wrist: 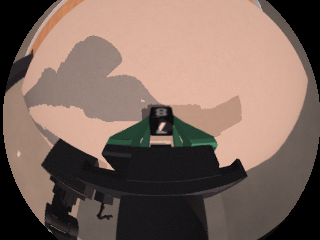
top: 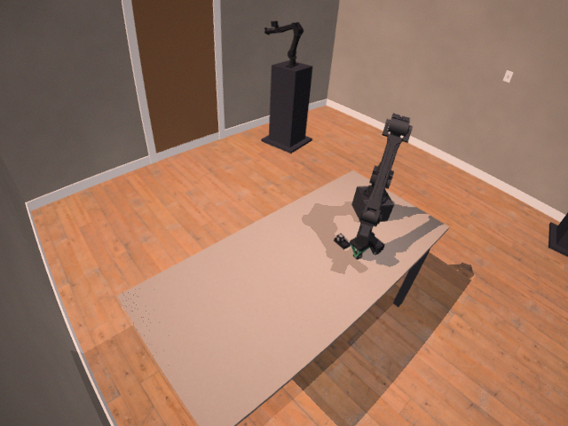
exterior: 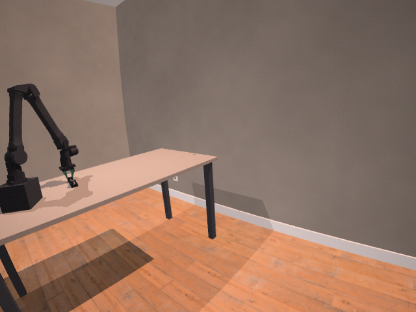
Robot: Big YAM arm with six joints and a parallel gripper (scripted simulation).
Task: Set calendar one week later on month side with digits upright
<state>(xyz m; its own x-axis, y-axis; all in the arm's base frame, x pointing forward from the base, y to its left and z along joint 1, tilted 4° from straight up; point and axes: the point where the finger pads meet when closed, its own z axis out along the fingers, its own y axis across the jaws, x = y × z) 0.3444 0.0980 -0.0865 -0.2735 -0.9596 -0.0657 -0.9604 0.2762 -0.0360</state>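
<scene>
Right now my hand is 100 mm to the left of the dark calendar tray, 30 mm past it and 10 mm above it.
</scene>
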